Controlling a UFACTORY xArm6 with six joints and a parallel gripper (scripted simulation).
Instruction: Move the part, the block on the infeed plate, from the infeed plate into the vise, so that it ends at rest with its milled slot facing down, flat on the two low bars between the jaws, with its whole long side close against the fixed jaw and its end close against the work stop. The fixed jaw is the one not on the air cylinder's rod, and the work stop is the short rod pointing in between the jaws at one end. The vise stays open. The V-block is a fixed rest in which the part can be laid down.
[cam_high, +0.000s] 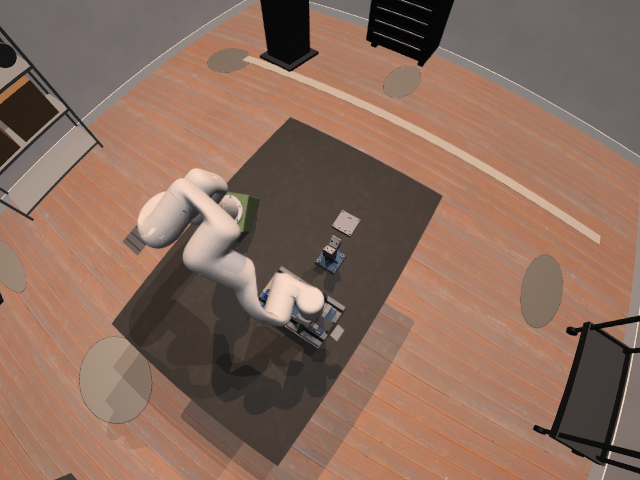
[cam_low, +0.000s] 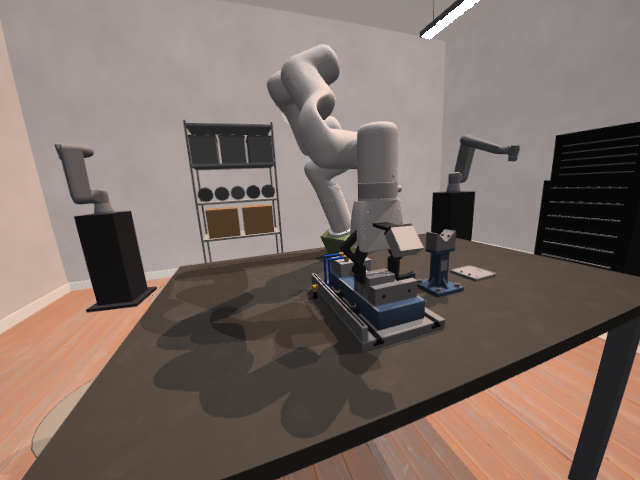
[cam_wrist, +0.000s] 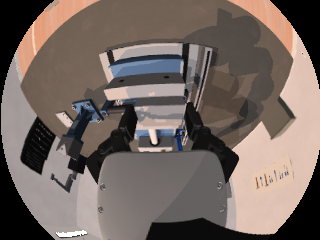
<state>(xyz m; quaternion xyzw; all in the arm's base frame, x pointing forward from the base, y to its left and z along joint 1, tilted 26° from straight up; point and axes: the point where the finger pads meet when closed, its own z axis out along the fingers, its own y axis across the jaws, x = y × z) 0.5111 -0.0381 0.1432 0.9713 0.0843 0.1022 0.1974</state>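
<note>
Right now my hand is 20 mm above the part. The rest, counted from my hand: air cylinder (170 mm behind, 30 mm below); then grey rail (60 mm behind, 80 mm to the right, 80 mm below).
</note>
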